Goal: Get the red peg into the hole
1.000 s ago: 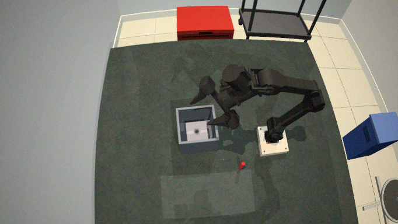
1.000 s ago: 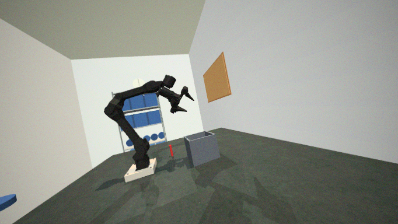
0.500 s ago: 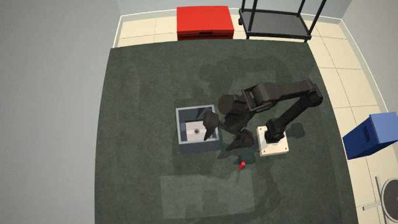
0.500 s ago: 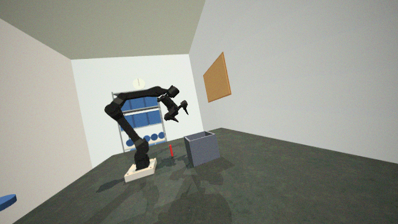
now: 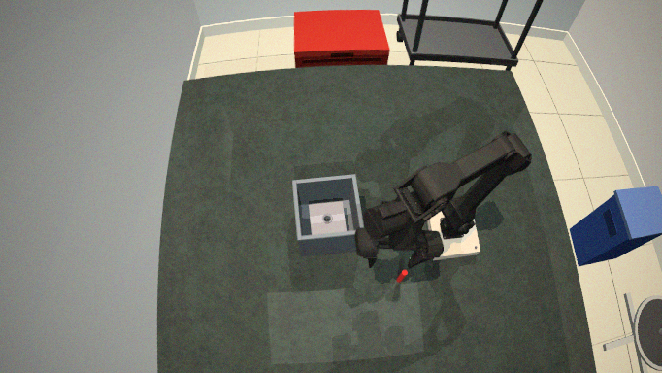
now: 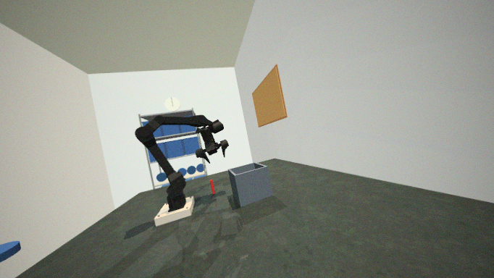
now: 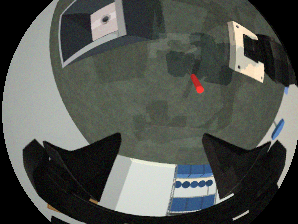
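Right now my gripper tip is 15 cm above the red peg, 6 cm past it and 1 cm to the left of it. Round my gripper tip: light grey plate: 18 cm to the right, 14 cm below, 13 cm ahead.
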